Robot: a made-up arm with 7 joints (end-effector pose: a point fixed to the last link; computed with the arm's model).
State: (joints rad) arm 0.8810 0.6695 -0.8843 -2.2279 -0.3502 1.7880 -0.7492
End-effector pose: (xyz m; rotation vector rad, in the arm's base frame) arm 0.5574 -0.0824 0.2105 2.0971 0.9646 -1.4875
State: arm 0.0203 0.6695 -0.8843 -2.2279 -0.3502 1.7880 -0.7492
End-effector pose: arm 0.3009 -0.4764 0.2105 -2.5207 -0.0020 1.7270
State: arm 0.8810 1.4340 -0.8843 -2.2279 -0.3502 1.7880 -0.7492
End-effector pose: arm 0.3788 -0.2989 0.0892 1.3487 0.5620 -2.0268
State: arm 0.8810 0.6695 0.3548 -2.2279 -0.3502 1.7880 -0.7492
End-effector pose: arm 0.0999 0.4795 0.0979 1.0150 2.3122 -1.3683
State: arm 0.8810 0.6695 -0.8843 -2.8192 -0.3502 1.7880 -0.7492
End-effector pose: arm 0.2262 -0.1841 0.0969 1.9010 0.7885 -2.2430
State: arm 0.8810 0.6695 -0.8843 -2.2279 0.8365 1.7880 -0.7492
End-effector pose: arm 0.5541 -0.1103 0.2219 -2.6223 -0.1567 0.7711
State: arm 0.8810 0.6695 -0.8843 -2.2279 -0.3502 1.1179 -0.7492
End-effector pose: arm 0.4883 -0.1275 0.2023 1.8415 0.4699 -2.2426
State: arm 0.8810 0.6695 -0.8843 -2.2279 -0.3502 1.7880 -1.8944
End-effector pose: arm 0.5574 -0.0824 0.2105 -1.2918 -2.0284 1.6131
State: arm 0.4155 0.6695 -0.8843 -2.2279 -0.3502 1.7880 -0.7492
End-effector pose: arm 0.4611 -0.3238 0.2105 2.4332 0.4891 -1.6927
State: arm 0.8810 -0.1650 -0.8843 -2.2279 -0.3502 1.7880 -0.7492
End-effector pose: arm 0.6326 0.0087 0.5210 2.7147 1.3228 -0.5681
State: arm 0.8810 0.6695 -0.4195 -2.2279 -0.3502 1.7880 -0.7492
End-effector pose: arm 0.4634 0.1710 0.1031 1.7672 1.5261 -1.5041
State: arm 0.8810 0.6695 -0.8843 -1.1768 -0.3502 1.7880 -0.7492
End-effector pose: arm 0.7596 0.2226 0.7207 2.0325 1.0573 -0.1689
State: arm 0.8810 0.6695 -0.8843 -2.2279 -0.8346 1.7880 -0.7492
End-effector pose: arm 0.5500 -0.0752 0.2026 1.5326 1.1229 -1.5207
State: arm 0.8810 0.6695 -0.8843 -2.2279 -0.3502 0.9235 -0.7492
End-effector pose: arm 0.4659 -0.1350 0.2084 1.7238 0.3037 -2.4372
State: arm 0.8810 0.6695 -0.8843 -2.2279 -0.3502 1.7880 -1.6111
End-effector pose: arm 0.5574 -0.0824 0.2105 -1.6403 -1.9133 1.7265
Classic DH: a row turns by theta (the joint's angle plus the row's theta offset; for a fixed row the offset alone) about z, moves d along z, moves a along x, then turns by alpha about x. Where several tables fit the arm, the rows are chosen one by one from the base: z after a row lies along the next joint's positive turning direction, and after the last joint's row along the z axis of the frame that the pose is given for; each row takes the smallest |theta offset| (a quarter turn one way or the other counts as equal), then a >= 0, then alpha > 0; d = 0 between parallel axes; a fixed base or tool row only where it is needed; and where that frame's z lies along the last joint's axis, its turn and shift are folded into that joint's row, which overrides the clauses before.
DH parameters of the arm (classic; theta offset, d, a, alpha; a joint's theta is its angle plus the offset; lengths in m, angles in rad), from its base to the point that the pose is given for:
joint 1: 0 0.499 0 -1.5708
joint 2: 0 0 0 1.5708
joint 3: 0 0.225 0.067 1.5708
joint 4: 0 0 -0.105 -1.5708
joint 5: 0 0.489 0 1.5708
joint 6: 0 0 0.126 1.5708
joint 7: 0 0 0 0

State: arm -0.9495 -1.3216 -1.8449 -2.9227 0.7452 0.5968 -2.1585
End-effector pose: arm -0.0056 -0.3827 0.4304 -0.1896 -1.1608 -2.7079
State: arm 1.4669 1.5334 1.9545 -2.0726 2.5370 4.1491 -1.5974
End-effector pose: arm -0.3990 0.1219 0.6262 1.4329 2.0742 -1.5761
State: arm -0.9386 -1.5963 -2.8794 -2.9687 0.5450 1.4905 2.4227
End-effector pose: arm 0.1588 -0.3427 0.2512 0.0255 -0.3088 1.3976
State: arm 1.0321 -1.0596 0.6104 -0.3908 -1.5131 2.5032 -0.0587
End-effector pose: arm -0.4899 -0.4579 0.9626 -0.0908 0.6896 -2.9597
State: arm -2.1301 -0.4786 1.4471 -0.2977 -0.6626 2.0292 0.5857
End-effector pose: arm 0.3051 0.2902 1.2384 1.0481 -0.6631 1.7821
